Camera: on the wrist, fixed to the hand. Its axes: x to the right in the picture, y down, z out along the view.
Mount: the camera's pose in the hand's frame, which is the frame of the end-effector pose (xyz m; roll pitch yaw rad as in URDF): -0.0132 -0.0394 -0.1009 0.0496 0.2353 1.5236
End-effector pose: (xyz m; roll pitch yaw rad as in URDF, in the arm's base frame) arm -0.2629 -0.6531 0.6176 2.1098 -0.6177 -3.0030
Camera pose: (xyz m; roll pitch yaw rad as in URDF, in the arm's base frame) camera -0.2272 -0.7560 0.6246 -1.9320 -0.9335 0.6641
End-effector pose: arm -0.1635 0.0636 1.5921 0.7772 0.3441 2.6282
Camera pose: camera -0.1444 0.0038 1.5028 0.4796 -0.4885 -2.3324
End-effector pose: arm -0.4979 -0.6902 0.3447 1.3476 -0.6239 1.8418
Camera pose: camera -0.5909 -0.6903 0.2877 -0.9316 -0.8537 -2.0382
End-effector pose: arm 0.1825 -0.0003 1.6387 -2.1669 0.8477 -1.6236
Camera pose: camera 0.1181 -0.0552 1.7077 2.2226 0.5003 2.5178
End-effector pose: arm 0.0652 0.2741 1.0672 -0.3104 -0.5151 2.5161
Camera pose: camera 0.0810 0.3470 0.9876 -0.5431 0.4431 -2.5294
